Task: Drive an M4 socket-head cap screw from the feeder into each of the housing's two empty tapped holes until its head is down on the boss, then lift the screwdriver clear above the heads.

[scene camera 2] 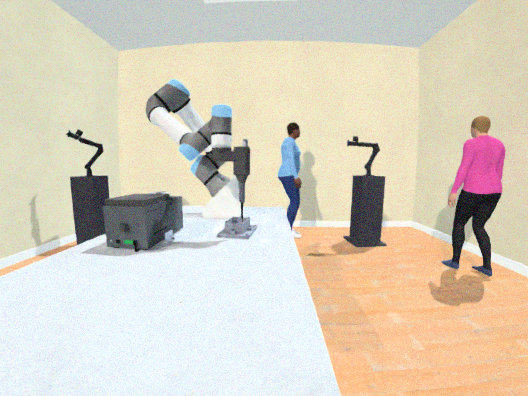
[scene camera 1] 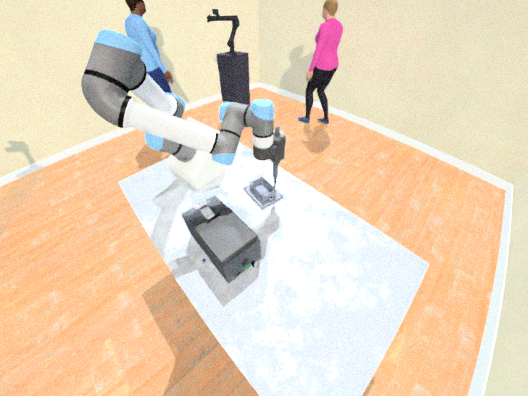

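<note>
The small grey housing (scene camera 1: pixel 259 190) (scene camera 2: pixel 233 228) sits upright on its flat base plate on the white table. The screwdriver (scene camera 1: pixel 274 188) (scene camera 2: pixel 242 217) points straight down, with its thin bit tip at the top of the housing's wall, at the right-hand corner in scene camera 1 and right of the middle in scene camera 2. Whether the tip touches, and whether a screw is on it, is too small to tell. The tapped holes and any screw heads cannot be made out. The dark grey screw feeder (scene camera 1: pixel 222 235) (scene camera 2: pixel 131 221) stands apart from the housing, with a small light block on its top end.
The arm's white base block (scene camera 1: pixel 197 172) (scene camera 2: pixel 220 205) stands behind the housing on the table (scene camera 1: pixel 320 280) (scene camera 2: pixel 175 320). A person in blue (scene camera 1: pixel 145 40) (scene camera 2: pixel 290 157) and one in pink (scene camera 1: pixel 327 45) (scene camera 2: pixel 484 165) stand off the table. A black pedestal (scene camera 1: pixel 234 77) (scene camera 2: pixel 367 210) carries a small arm.
</note>
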